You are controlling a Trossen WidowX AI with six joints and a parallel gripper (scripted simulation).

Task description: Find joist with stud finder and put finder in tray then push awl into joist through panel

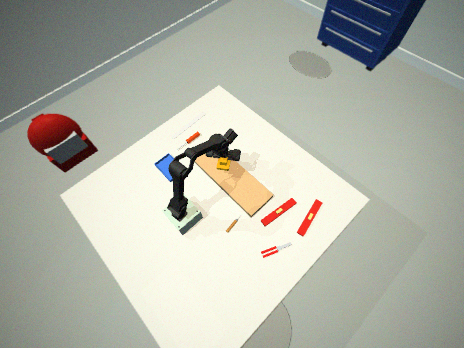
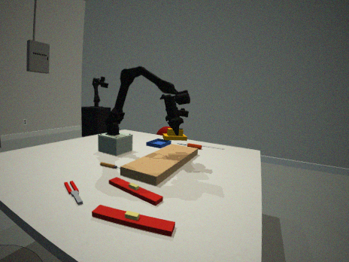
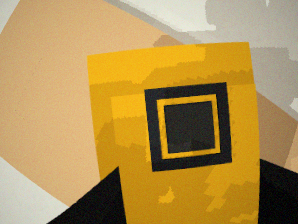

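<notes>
Right now the blue tray is 29 cm to the left of my gripper tip, 21 cm behind it and 13 cm below it. Also, from my gripper tip: yellow stud finder (2 cm above); then square indicator (3 cm above, 2 cm ahead, 1 cm to the left); then orange-handled screwdriver (34 cm to the left, 13 cm below, 2 cm behind).
</notes>
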